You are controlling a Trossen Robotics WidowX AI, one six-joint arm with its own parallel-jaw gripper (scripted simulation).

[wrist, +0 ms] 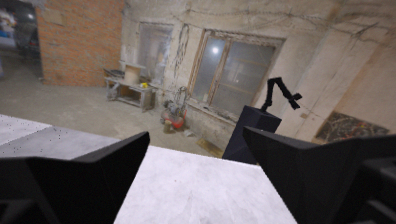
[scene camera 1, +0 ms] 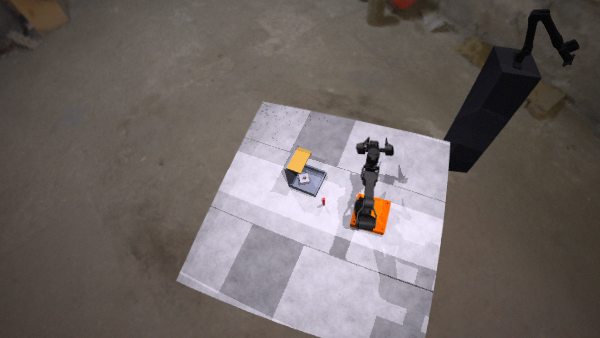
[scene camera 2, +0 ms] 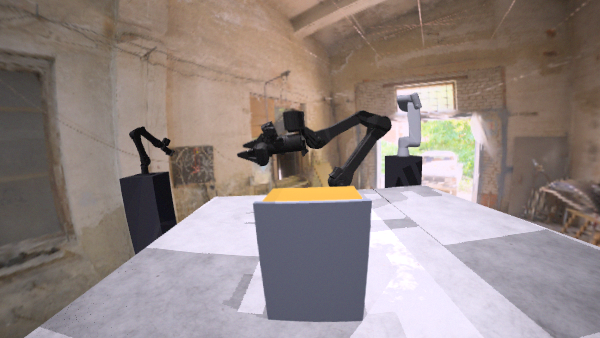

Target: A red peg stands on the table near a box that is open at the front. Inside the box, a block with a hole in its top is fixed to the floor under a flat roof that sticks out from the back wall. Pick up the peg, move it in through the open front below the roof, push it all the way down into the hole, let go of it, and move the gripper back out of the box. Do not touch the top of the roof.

Note:
The gripper (scene camera 2: 240, 150) is open and holds nothing. Further things: a roof (scene camera 2: 326, 193) and a back wall (scene camera 2: 314, 255).
The gripper shows as well in the wrist view (wrist: 197, 133).

